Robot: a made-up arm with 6 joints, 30 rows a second.
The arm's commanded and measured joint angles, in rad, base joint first. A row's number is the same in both.
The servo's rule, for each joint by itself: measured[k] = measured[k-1] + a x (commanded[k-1-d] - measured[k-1]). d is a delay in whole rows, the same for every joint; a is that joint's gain. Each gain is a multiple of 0.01, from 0.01 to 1. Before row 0 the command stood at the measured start. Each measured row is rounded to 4 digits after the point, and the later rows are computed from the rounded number. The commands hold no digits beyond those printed.
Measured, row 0:
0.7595 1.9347 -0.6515 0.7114 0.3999 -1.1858
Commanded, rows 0 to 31:
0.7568 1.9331 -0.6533 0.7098 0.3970 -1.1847
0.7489 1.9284 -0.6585 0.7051 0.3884 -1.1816
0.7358 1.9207 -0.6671 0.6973 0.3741 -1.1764
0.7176 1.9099 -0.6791 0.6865 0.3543 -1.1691
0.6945 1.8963 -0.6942 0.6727 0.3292 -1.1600
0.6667 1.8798 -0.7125 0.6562 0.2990 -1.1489
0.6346 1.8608 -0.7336 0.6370 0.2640 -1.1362
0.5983 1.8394 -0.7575 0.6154 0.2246 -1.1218
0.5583 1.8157 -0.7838 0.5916 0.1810 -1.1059
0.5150 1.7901 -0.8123 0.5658 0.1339 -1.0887
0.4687 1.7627 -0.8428 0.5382 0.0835 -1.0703
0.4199 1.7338 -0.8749 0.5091 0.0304 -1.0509
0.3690 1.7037 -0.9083 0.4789 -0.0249 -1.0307
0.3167 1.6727 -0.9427 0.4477 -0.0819 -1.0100
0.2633 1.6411 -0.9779 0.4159 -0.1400 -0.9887
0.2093 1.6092 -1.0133 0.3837 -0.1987 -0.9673
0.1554 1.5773 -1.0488 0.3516 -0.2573 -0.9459
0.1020 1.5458 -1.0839 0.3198 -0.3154 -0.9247
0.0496 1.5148 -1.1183 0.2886 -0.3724 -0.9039
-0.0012 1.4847 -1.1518 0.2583 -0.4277 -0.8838
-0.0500 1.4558 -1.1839 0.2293 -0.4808 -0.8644
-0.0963 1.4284 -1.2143 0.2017 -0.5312 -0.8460
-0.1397 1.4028 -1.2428 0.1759 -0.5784 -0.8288
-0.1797 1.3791 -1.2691 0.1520 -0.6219 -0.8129
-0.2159 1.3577 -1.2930 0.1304 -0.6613 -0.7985
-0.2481 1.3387 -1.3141 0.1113 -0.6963 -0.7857
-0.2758 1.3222 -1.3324 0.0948 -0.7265 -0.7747
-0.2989 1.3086 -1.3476 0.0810 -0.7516 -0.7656
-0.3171 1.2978 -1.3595 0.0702 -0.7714 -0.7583
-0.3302 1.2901 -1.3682 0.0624 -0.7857 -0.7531
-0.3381 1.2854 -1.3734 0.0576 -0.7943 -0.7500
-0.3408 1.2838 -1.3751 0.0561 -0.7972 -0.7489
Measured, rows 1 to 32:
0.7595 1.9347 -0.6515 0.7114 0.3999 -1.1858
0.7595 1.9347 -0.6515 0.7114 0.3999 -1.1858
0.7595 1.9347 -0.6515 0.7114 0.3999 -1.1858
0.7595 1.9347 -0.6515 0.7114 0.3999 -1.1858
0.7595 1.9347 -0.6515 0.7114 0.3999 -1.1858
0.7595 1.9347 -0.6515 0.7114 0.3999 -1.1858
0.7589 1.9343 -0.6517 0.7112 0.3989 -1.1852
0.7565 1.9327 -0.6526 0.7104 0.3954 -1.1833
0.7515 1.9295 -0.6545 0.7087 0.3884 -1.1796
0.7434 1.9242 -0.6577 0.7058 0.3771 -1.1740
0.7317 1.9167 -0.6624 0.7015 0.3613 -1.1666
0.7161 1.9067 -0.6689 0.6956 0.3407 -1.1572
0.6965 1.8943 -0.6773 0.6880 0.3154 -1.1461
0.6729 1.8795 -0.6877 0.6786 0.2854 -1.1332
0.6454 1.8623 -0.7002 0.6673 0.2509 -1.1187
0.6141 1.8428 -0.7148 0.6541 0.2123 -1.1028
0.5792 1.8212 -0.7314 0.6390 0.1698 -1.0856
0.5410 1.7976 -0.7501 0.6221 0.1238 -1.0672
0.4997 1.7722 -0.7707 0.6035 0.0747 -1.0479
0.4558 1.7453 -0.7931 0.5832 0.0230 -1.0278
0.4096 1.7172 -0.8171 0.5615 -0.0308 -1.0071
0.3615 1.6880 -0.8426 0.5384 -0.0862 -0.9860
0.3120 1.6581 -0.8694 0.5141 -0.1427 -0.9647
0.2616 1.6278 -0.8973 0.4888 -0.1997 -0.9435
0.2107 1.5973 -0.9260 0.4628 -0.2567 -0.9225
0.1598 1.5669 -0.9554 0.4362 -0.3131 -0.9020
0.1094 1.5369 -0.9851 0.4093 -0.3684 -0.8821
0.0600 1.5076 -1.0149 0.3823 -0.4221 -0.8630
0.0121 1.4793 -1.0445 0.3555 -0.4737 -0.8449
-0.0339 1.4522 -1.0737 0.3290 -0.5226 -0.8279
-0.0776 1.4267 -1.1022 0.3032 -0.5684 -0.8123
-0.1185 1.4029 -1.1297 0.2783 -0.6106 -0.7982
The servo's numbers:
d 6
a 0.24 0.27 0.13 0.13 0.33 0.53

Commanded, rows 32 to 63:
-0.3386 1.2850 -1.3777 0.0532 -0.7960 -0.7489
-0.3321 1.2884 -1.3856 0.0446 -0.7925 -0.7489
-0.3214 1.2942 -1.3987 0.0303 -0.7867 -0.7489
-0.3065 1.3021 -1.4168 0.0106 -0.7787 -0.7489
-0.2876 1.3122 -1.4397 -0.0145 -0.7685 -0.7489
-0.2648 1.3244 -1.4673 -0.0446 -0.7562 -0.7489
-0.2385 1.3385 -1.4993 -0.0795 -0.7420 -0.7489
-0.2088 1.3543 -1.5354 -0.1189 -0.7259 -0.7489
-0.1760 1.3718 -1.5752 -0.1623 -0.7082 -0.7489
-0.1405 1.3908 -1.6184 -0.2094 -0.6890 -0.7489
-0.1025 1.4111 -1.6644 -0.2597 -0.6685 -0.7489
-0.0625 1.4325 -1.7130 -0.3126 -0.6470 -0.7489
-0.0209 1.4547 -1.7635 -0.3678 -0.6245 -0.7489
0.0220 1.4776 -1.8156 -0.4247 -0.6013 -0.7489
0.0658 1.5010 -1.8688 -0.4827 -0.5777 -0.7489
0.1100 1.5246 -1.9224 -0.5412 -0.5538 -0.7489
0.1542 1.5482 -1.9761 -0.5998 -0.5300 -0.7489
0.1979 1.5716 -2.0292 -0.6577 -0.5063 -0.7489
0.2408 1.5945 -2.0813 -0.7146 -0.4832 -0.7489
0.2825 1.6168 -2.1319 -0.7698 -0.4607 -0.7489
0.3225 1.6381 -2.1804 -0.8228 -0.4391 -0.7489
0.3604 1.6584 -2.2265 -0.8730 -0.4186 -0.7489
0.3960 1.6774 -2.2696 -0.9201 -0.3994 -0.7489
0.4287 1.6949 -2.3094 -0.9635 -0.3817 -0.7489
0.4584 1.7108 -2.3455 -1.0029 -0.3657 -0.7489
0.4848 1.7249 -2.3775 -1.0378 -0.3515 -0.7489
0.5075 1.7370 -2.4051 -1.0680 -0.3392 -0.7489
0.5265 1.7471 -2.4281 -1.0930 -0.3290 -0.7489
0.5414 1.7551 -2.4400 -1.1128 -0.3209 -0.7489
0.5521 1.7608 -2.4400 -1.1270 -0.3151 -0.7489
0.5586 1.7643 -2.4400 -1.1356 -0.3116 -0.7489
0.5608 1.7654 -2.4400 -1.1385 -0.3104 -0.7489
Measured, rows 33 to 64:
-0.1563 1.3811 -1.1561 0.2544 -0.6488 -0.7857
-0.1905 1.3615 -1.1810 0.2319 -0.6827 -0.7750
-0.2209 1.3443 -1.2042 0.2109 -0.7120 -0.7661
-0.2471 1.3297 -1.2255 0.1916 -0.7363 -0.7592
-0.2689 1.3177 -1.2447 0.1742 -0.7554 -0.7543
-0.2862 1.3085 -1.2617 0.1588 -0.7692 -0.7514
-0.2988 1.3022 -1.2768 0.1451 -0.7780 -0.7501
-0.3068 1.2985 -1.2909 0.1320 -0.7828 -0.7495
-0.3103 1.2973 -1.3049 0.1188 -0.7841 -0.7492
-0.3094 1.2986 -1.3194 0.1047 -0.7823 -0.7490
-0.3042 1.3023 -1.3350 0.0892 -0.7777 -0.7489
-0.2947 1.3083 -1.3522 0.0718 -0.7706 -0.7489
-0.2812 1.3165 -1.3713 0.0521 -0.7612 -0.7489
-0.2638 1.3267 -1.3926 0.0299 -0.7496 -0.7489
-0.2427 1.3389 -1.4163 0.0049 -0.7359 -0.7489
-0.2182 1.3529 -1.4426 -0.0230 -0.7204 -0.7489
-0.1904 1.3686 -1.4714 -0.0538 -0.7033 -0.7489
-0.1597 1.3859 -1.5028 -0.0874 -0.6847 -0.7489
-0.1264 1.4045 -1.5367 -0.1239 -0.6648 -0.7489
-0.0908 1.4242 -1.5730 -0.1630 -0.6438 -0.7489
-0.0532 1.4449 -1.6115 -0.2046 -0.6220 -0.7489
-0.0140 1.4664 -1.6519 -0.2484 -0.5995 -0.7489
0.0264 1.4885 -1.6940 -0.2941 -0.5766 -0.7489
0.0676 1.5109 -1.7376 -0.3414 -0.5534 -0.7489
0.1092 1.5335 -1.7823 -0.3899 -0.5302 -0.7489
0.1508 1.5560 -1.8277 -0.4393 -0.5073 -0.7489
0.1920 1.5782 -1.8736 -0.4892 -0.4848 -0.7489
0.2324 1.5999 -1.9195 -0.5391 -0.4630 -0.7489
0.2717 1.6208 -1.9650 -0.5886 -0.4420 -0.7489
0.3094 1.6408 -2.0098 -0.6373 -0.4221 -0.7489
0.3452 1.6597 -2.0534 -0.6848 -0.4035 -0.7489
0.3787 1.6773 -2.0955 -0.7307 -0.3863 -0.7489

